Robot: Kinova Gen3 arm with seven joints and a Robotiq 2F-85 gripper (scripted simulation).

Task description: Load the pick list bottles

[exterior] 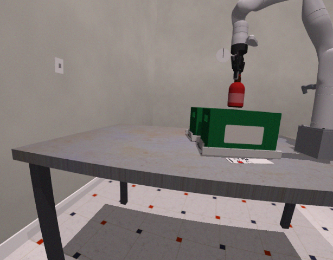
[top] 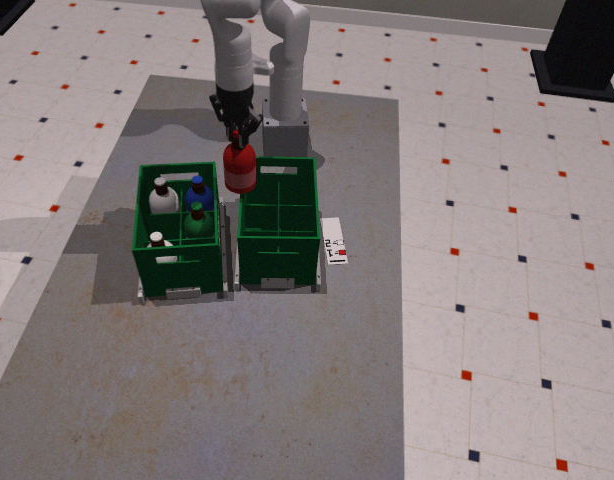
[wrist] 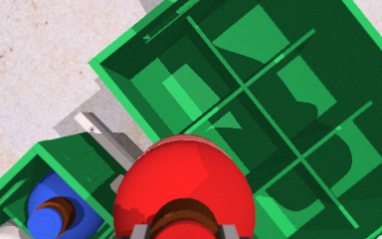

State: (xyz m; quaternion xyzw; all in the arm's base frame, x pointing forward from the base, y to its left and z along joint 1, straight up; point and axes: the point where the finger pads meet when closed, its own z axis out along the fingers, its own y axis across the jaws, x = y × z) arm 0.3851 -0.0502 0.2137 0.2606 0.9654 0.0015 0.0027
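Now: the red-label bottle 7 cm below my hand. From my hand the other things lie so: green bottle: 25 cm below, 9 cm to the right, 6 cm ahead; then blue bottle: 25 cm below, 11 cm to the right, 3 cm behind; then pick list: 33 cm below, 24 cm to the left, 3 cm behind.
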